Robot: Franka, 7 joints.
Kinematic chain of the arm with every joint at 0, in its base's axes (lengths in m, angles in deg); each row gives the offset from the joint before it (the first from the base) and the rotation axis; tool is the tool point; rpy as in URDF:
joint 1: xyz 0 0 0.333 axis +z
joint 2: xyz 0 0 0 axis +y
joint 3: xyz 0 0 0.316 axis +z
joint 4: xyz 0.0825 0 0 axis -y
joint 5: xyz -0.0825 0 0.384 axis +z
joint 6: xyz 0 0 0 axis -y
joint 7: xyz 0.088 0 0 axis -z
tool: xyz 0 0 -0.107 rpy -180 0 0
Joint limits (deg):
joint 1: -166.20..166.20
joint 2: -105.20..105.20
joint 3: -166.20..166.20
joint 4: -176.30..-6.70
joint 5: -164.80..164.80
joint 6: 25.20..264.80
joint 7: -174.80..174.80
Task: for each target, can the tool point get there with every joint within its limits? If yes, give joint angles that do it. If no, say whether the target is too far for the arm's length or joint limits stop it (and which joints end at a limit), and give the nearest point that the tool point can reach.
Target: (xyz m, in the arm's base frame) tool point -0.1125 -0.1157 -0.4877
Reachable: no: joint limits stop it (at a limit: joint 2) | nearest point -0.1300 -0.1337 -0.3519 | short by 0.138 m
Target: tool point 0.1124 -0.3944 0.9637
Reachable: yes | joints -134.81 -2.33 72.75 -50.12 -62.66 77.41 -29.50
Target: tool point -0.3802 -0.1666 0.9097
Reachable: yes | joints 72.08 -62.54 50.46 -87.38 -133.33 61.50 -90.47
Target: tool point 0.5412 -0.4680 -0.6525
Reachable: no: too far | nearest point 0.4011 -0.3469 -0.2999 | short by 0.398 m
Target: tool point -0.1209 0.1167 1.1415
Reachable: yes | joints 109.90 21.65 126.05 -25.12 -53.49 189.75 71.40
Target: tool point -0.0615 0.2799 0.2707
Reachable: yes | joints 40.34 -57.43 81.74 -159.62 11.37 102.62 -2.94
